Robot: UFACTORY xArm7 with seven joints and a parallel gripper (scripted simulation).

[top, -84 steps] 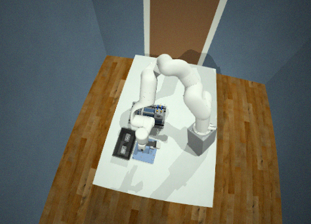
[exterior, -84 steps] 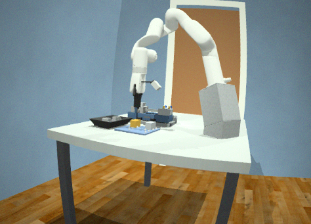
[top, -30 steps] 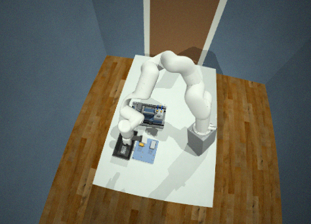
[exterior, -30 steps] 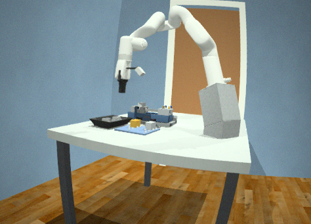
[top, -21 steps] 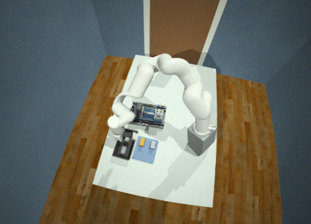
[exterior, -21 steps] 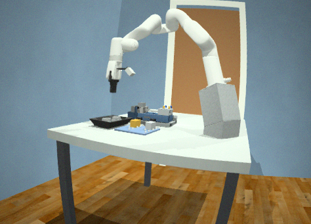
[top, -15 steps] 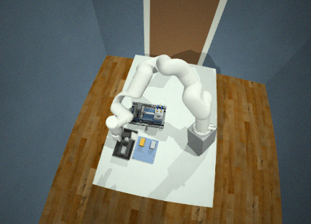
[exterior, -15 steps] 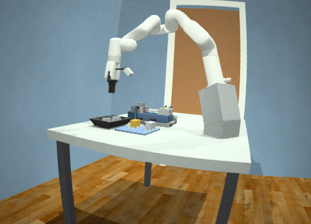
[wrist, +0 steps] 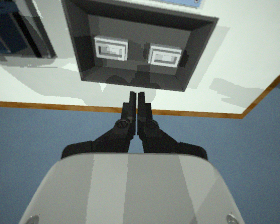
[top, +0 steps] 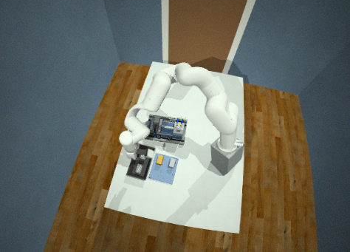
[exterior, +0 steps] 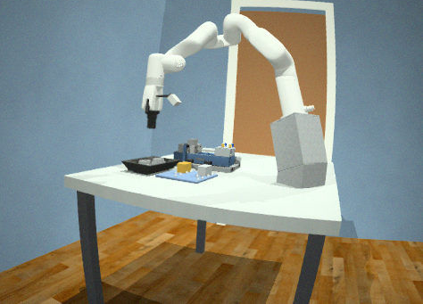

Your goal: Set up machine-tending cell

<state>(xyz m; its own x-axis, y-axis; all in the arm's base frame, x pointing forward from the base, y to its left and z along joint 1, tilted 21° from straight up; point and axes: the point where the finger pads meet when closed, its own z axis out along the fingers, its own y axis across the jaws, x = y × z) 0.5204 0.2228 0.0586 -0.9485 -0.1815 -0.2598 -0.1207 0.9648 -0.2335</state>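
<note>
The fixed jaw is 270 mm to the right of my hand and 110 mm below it. Also, from my hand: blue infeed plate (170 mm behind, 10 mm to the right, 190 mm below); then vise (100 mm behind, 290 mm to the right, 150 mm below); then brass blank (130 mm behind, 50 mm to the right, 160 mm below).
</note>
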